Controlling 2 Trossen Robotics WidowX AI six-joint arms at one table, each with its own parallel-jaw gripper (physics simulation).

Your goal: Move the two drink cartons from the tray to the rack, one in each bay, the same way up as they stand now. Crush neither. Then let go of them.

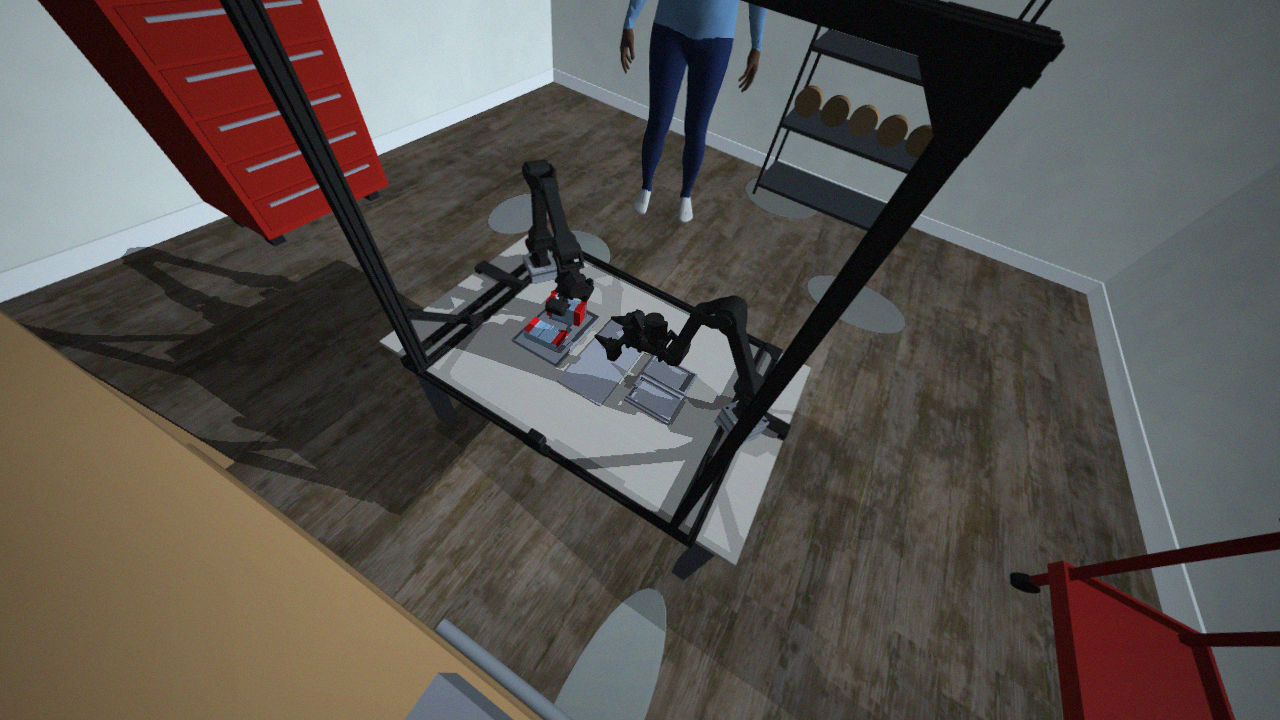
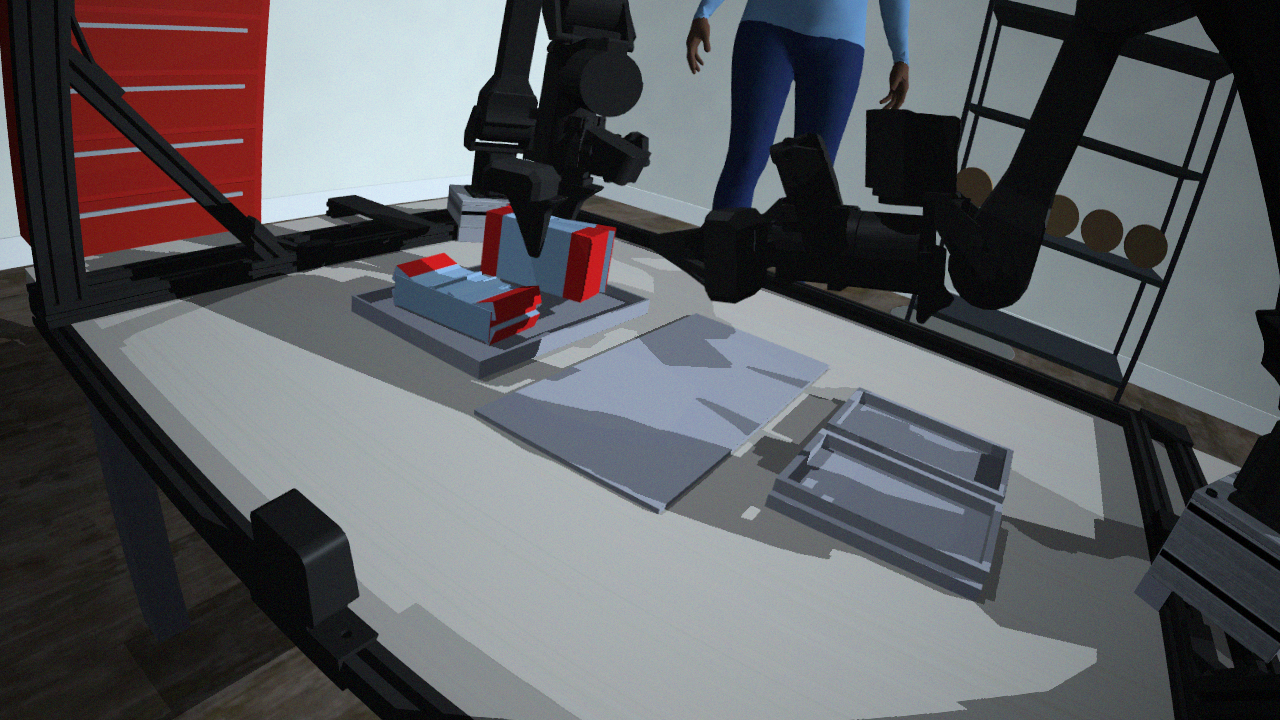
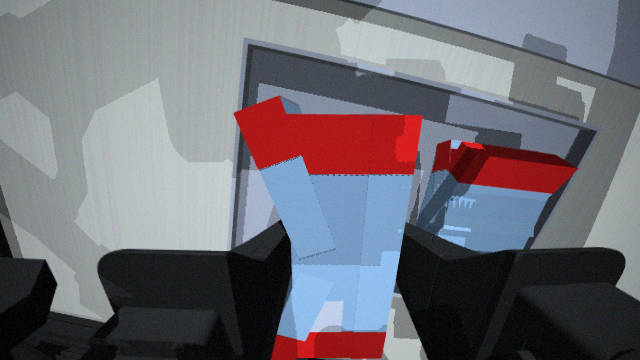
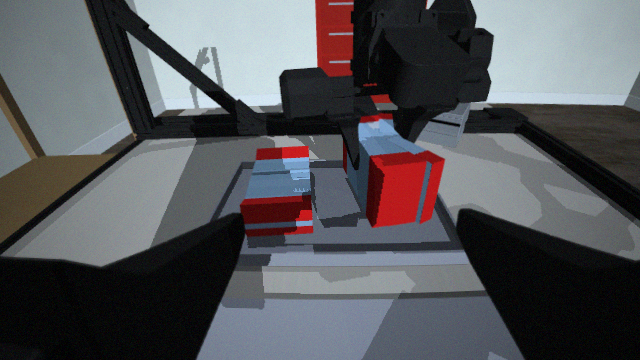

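Pixels of known places: left gripper, fingertip midpoint: (image 1: pixel 566 310) (image 2: pixel 545 252) (image 3: pixel 338 220); right gripper, fingertip midpoint: (image 1: pixel 603 326) (image 2: pixel 680 234) (image 4: pixel 349 221); left arm's base at its link origin: (image 1: pixel 540 260) (image 2: pixel 491 193).
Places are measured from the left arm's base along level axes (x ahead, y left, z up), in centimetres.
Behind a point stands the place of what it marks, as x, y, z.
Observation:
One red and light blue drink carton (image 2: pixel 447 295) @[34.3, -11.9, -1.9] (image 3: pixel 492 215) @[33.2, -8.4, -1.8] (image 4: pixel 280 180) @[32.3, -8.9, -1.6] lies flat in the grey tray (image 2: pixel 416 341) @[36.9, -14.9, -5.1] (image 4: pixel 390 246) @[32.0, 4.0, -5.0]. The other carton (image 2: pixel 554 259) @[29.4, -0.4, 0.1] (image 3: pixel 340 220) @[27.5, 1.1, 3.2] (image 4: pixel 395 195) @[30.6, 3.4, 0.0] sits taller beside it, in the tray. My left gripper (image 2: pixel 556 223) (image 3: pixel 338 220) @[26.3, -0.3, -0.1] (image 4: pixel 377 165) @[26.3, -0.3, -0.1] is shut on this taller carton, one finger against each side; its sides look slightly drawn in. The grey rack (image 2: pixel 881 551) @[70.4, 8.3, -5.0] has two empty bays, side by side. My right gripper (image 1: pixel 605 328) @[43.0, 5.2, 7.0] (image 4: pixel 349 221) @[43.0, 5.2, 7.0] is open and empty, above the plate and facing the tray. The taller carton's underside is hidden.
A thin flat grey plate (image 1: pixel 595 371) (image 2: pixel 626 402) (image 4: pixel 310 330) lies between tray and rack. Black frame beams run along the table's edges, with a small black box (image 2: pixel 304 555) @[68.6, -24.8, -0.3] on the front beam. A person (image 1: pixel 689 98) stands behind the table.

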